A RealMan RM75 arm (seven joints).
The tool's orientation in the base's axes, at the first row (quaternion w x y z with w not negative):
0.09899 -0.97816 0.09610 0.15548
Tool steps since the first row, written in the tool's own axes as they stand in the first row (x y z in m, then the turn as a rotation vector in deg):
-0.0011 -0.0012 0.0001 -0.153 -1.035 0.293
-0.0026 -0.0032 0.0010 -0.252 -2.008 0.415
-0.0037 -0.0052 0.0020 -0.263 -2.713 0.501
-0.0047 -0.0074 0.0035 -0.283 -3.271 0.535
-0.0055 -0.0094 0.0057 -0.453 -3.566 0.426
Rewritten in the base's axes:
-0.0008 0.0013 0.0005 0.000 1.085 -0.054
-0.0020 0.0037 0.0004 0.086 2.064 0.023
-0.0029 0.0060 0.0002 0.205 2.763 0.062
-0.0038 0.0086 -0.0005 0.299 3.311 0.129
-0.0047 0.0112 -0.0020 0.236 3.597 0.333

